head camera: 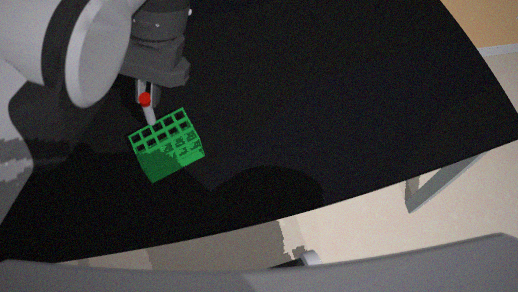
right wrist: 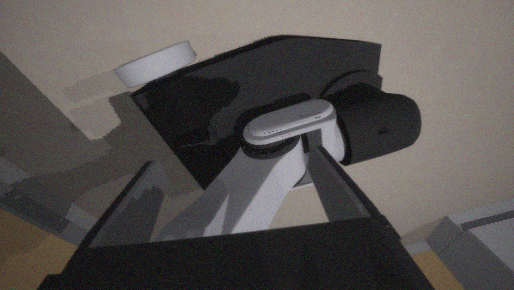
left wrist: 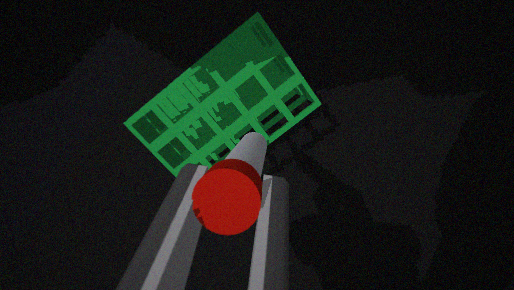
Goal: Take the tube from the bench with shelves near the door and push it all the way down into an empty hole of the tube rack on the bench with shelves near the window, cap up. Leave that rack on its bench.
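Frame: origin at the robot's base, x down, y left, z ahead, level; centimetres.
Seen in the pictures: left gripper, fingertip midpoint: [head camera: 147, 102] [left wrist: 234, 187]; right gripper, fingertip midpoint: [right wrist: 238, 163].
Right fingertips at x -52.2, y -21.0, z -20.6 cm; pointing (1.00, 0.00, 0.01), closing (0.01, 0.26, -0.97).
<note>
Pixels of each thing's top centre, then the offset from my right fingertips to it. "pt": a spot on its surface instead. Level surfaces: height alone.
- tube at its top centre: [left wrist: 262, 230] [head camera: 140, 92] dz +50.1, dx -44.6, dy +26.8 cm
- green tube rack at its top centre: [left wrist: 224, 113] [head camera: 162, 137] dz +48.9, dx -31.4, dy +26.1 cm
- black bench at its surface level: dx -24.1 cm
- grey bench leg at a spot on its surface: [head camera: 440, 185] pt dz +31.6, dx +19.5, dy -56.6 cm
- pale floor at its surface level: dx +52.1 cm
My left gripper [head camera: 147, 104] [left wrist: 234, 187] is shut on the tube [head camera: 150, 115] [left wrist: 251, 149], a pale grey tube with its red cap [head camera: 144, 99] [left wrist: 227, 202] up. The tube looks slightly tilted in the head view. The green tube rack [head camera: 159, 167] [left wrist: 235, 57] stands on the black bench [head camera: 310, 100]. The tube's lower end overlaps the rack's edge row in both views; whether it is above or inside a hole cannot be told. No tube shows in the rack's visible holes. My right gripper [right wrist: 238, 163] is open, with nothing between its fingers.
The bench's edge runs below the rack in the head view, with a grey bench leg [head camera: 440, 185] beyond it at the right. In the right wrist view the robot's dark base [right wrist: 290, 60] and a white wheel [right wrist: 157, 65] show over the pale floor [right wrist: 450, 100].
</note>
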